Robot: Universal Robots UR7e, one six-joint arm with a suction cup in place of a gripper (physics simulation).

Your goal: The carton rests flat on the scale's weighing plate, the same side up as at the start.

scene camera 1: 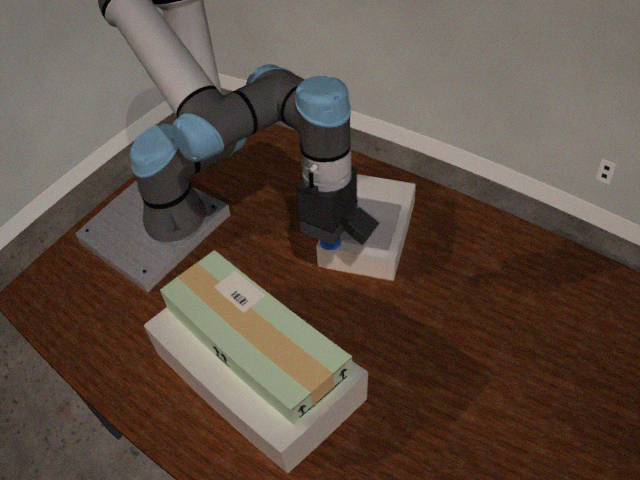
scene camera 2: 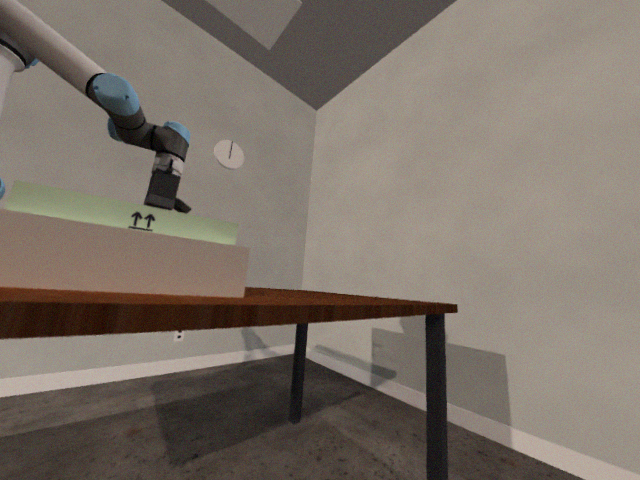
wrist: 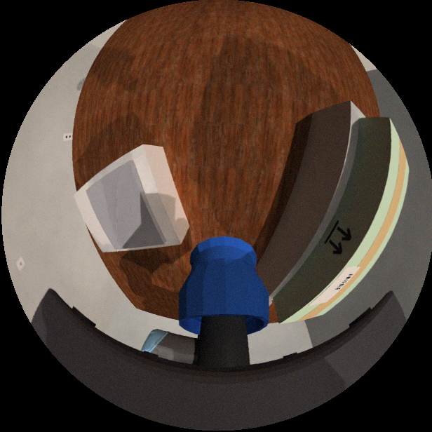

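Pixels of known places: arm's base, origin of its link: (scene camera 1: pixel 174 218).
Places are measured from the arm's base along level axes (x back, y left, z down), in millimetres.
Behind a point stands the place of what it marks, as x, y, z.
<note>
The green carton (scene camera 1: pixel 258 335) @[-430, -219, -122] (scene camera 2: pixel 191 228) @[-463, -288, -93] (wrist: pixel 367 165) with a tan tape strip and a white barcode label lies flat, label up, on a long white block (scene camera 1: pixel 222 387) @[-410, -310, -66] (scene camera 2: pixel 124 266) @[-372, -323, -7] (wrist: pixel 320 165). Its side arrows point up in scene camera 2. What looks like the scale (scene camera 1: pixel 361 263) @[-440, 88, -2] (wrist: pixel 172 200) is a white box with a grey plate (scene camera 1: pixel 385 222) @[-447, 176, -45] (wrist: pixel 115 200), bare of any carton. My gripper, a blue suction cup (scene camera 1: pixel 329 244) (wrist: pixel 223 245), is open and holds nothing. It hangs in the air, apart from the carton; the carton hides its tip in scene camera 2.
The arm's grey base plate (scene camera 1: pixel 113 232) @[110, -113, 0] stands on the brown wooden table (scene camera 1: pixel 516 330) @[-788, 110, 33] (scene camera 2: pixel 320 304) @[-647, -480, 33] (wrist: pixel 220 100), left of the scale in scene camera 1. Walls stand behind the table. The white block is near the table's front left edge in that view.
</note>
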